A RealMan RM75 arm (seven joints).
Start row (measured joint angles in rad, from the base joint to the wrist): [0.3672, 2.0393, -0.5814, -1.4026, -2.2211, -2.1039, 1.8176]
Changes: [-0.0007, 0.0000, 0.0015, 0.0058, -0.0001, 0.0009, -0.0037]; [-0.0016, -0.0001, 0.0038, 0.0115, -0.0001, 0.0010, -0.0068]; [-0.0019, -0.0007, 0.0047, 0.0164, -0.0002, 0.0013, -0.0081]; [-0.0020, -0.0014, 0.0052, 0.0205, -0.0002, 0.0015, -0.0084]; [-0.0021, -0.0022, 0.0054, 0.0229, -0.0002, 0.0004, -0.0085]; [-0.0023, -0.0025, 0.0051, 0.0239, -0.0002, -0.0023, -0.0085]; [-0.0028, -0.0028, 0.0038, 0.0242, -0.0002, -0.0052, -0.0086]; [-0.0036, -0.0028, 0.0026, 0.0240, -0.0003, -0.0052, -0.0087]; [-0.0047, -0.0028, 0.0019, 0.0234, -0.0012, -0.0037, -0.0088]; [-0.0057, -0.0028, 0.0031, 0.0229, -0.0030, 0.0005, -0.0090]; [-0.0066, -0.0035, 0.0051, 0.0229, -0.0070, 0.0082, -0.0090]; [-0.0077, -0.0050, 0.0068, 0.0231, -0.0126, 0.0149, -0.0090]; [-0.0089, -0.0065, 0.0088, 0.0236, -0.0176, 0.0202, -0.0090]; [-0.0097, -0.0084, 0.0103, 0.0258, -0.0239, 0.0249, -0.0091]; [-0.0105, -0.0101, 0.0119, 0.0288, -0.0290, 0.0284, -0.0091]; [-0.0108, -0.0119, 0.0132, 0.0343, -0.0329, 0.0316, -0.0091]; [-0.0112, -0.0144, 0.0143, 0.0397, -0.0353, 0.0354, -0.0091]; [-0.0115, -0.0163, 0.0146, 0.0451, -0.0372, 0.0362, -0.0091]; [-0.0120, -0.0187, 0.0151, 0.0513, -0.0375, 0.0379, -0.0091]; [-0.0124, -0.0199, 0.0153, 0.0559, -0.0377, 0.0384, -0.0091]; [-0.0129, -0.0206, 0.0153, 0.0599, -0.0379, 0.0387, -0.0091]
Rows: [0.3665, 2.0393, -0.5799, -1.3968, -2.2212, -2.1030, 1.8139]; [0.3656, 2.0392, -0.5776, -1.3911, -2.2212, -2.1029, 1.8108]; [0.3653, 2.0386, -0.5767, -1.3862, -2.2213, -2.1026, 1.8095]; [0.3652, 2.0379, -0.5762, -1.3821, -2.2213, -2.1024, 1.8092]; [0.3651, 2.0371, -0.5760, -1.3797, -2.2213, -2.1035, 1.8091]; [0.3649, 2.0368, -0.5763, -1.3787, -2.2213, -2.1062, 1.8091]; [0.3644, 2.0365, -0.5776, -1.3784, -2.2213, -2.1091, 1.8090]; [0.3636, 2.0365, -0.5788, -1.3786, -2.2214, -2.1091, 1.8089]; [0.3625, 2.0365, -0.5795, -1.3792, -2.2223, -2.1076, 1.8088]; [0.3615, 2.0365, -0.5783, -1.3797, -2.2241, -2.1034, 1.8086]; [0.3606, 2.0358, -0.5763, -1.3797, -2.2281, -2.0957, 1.8086]; [0.3595, 2.0343, -0.5746, -1.3795, -2.2337, -2.0890, 1.8086]; [0.3583, 2.0328, -0.5726, -1.3790, -2.2387, -2.0837, 1.8086]; [0.3575, 2.0309, -0.5711, -1.3768, -2.2450, -2.0790, 1.8085]; [0.3567, 2.0292, -0.5695, -1.3738, -2.2501, -2.0755, 1.8085]; [0.3564, 2.0274, -0.5682, -1.3683, -2.2540, -2.0723, 1.8085]; [0.3560, 2.0249, -0.5671, -1.3629, -2.2564, -2.0685, 1.8085]; [0.3557, 2.0230, -0.5668, -1.3575, -2.2583, -2.0677, 1.8085]; [0.3552, 2.0206, -0.5663, -1.3513, -2.2586, -2.0660, 1.8085]; [0.3548, 2.0194, -0.5661, -1.3467, -2.2588, -2.0655, 1.8085]; [0.3543, 2.0187, -0.5661, -1.3427, -2.2590, -2.0652, 1.8085]
